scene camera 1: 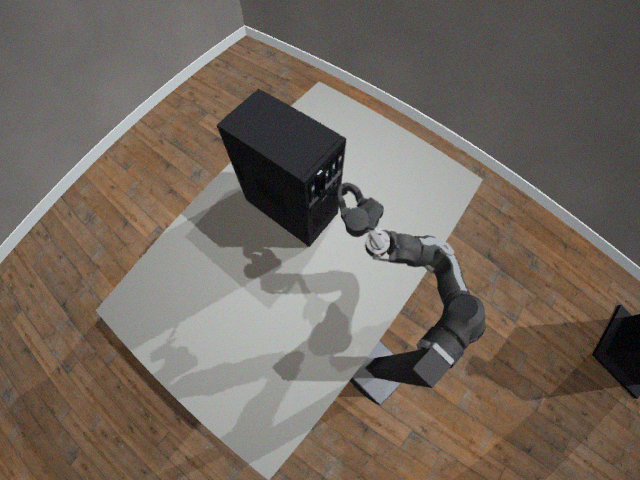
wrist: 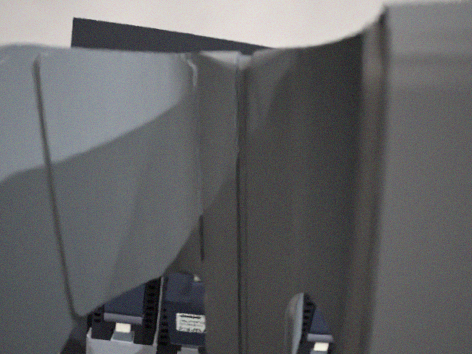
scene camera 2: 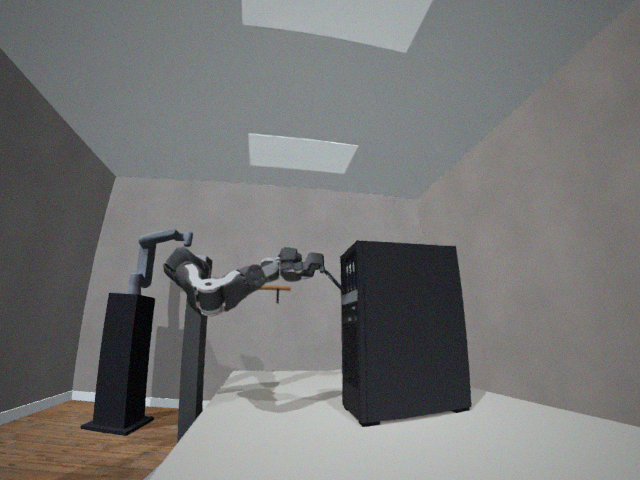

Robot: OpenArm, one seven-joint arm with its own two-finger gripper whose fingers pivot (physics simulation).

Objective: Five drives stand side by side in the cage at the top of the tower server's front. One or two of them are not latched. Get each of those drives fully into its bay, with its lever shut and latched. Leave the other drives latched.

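Note:
The black tower server stands on the pale table, drive cage at the top of its front. One dark lever sticks out and up at a slant from the cage. My gripper is shut and empty, its tips at or very near that lever's outer end; contact cannot be made out. In the wrist view the fingers cover most of the cage. The leftmost drive's lower end and the second drive's labelled open lever show below them. Part of another drive shows at right. The drives' upper ends are hidden.
The table carries the tower. My arm reaches in from the table's edge. A second grey arm stands on a black pedestal beyond. An orange bar shows behind my arm.

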